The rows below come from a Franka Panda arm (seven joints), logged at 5 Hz.
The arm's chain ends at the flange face. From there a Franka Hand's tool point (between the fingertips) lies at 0.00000 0.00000 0.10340 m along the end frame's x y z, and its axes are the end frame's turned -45 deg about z.
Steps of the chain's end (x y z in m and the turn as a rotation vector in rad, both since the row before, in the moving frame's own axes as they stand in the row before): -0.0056 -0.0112 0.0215 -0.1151 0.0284 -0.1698; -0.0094 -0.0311 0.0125 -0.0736 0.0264 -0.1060; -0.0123 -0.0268 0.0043 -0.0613 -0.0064 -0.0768
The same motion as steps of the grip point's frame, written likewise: -0.0014 -0.0009 0.0208 -0.1015 -0.0613 -0.1698; 0.0123 -0.0212 0.0122 -0.0707 -0.0334 -0.1060; 0.0055 -0.0235 0.0041 -0.0388 -0.0479 -0.0768
